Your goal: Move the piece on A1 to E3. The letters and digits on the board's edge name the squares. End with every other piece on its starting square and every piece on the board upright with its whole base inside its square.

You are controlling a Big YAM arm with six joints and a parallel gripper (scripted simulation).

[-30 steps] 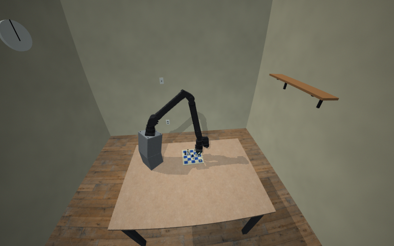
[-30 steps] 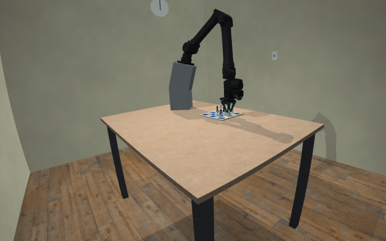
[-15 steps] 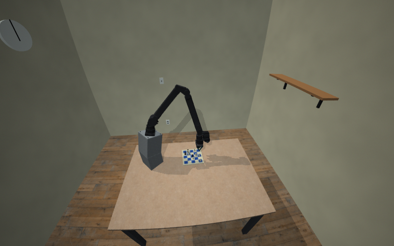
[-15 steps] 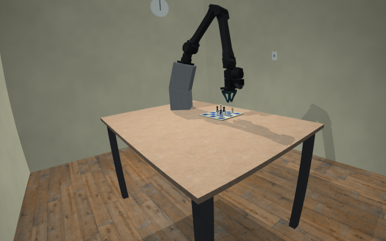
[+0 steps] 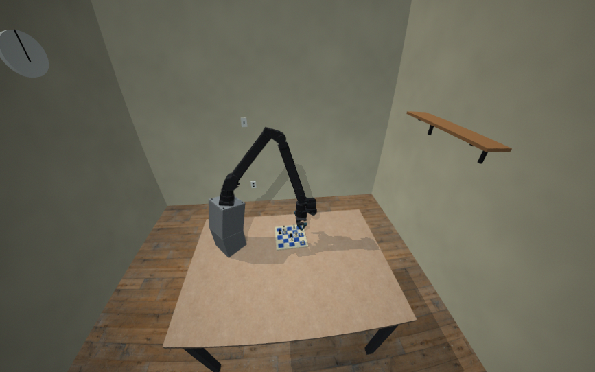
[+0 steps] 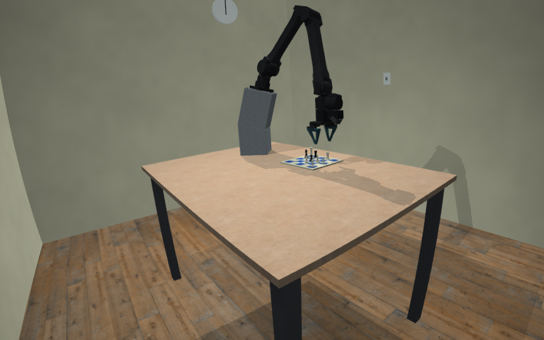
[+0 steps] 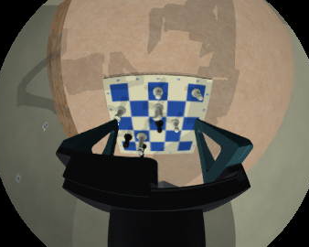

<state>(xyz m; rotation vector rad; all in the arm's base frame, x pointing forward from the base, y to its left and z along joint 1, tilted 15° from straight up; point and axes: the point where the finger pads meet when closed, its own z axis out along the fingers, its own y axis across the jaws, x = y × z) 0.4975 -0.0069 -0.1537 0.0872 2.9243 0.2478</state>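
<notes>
The chessboard lies 70 mm behind my hand and 110 mm below it.
</notes>
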